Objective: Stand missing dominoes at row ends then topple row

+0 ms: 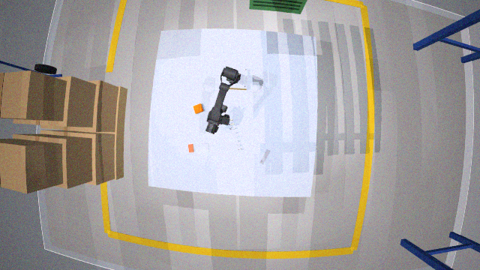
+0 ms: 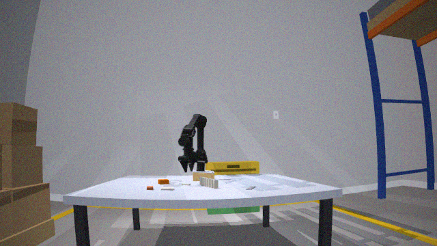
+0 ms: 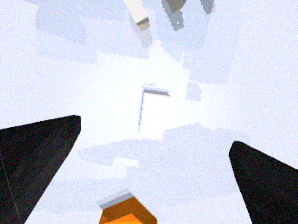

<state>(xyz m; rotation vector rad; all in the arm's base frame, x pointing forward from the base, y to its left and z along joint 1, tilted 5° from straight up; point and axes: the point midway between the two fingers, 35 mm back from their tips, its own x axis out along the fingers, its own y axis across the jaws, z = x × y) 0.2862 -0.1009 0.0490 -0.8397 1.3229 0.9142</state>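
Right now my gripper tip is 22 cm to the left of the small red-orange block, 21 cm short of it and 8 cm above it. Round my gripper tip: grey piece 32 cm to the left, 27 cm ahead, 8 cm below; orange cube 16 cm to the right, 8 cm behind, 7 cm below.
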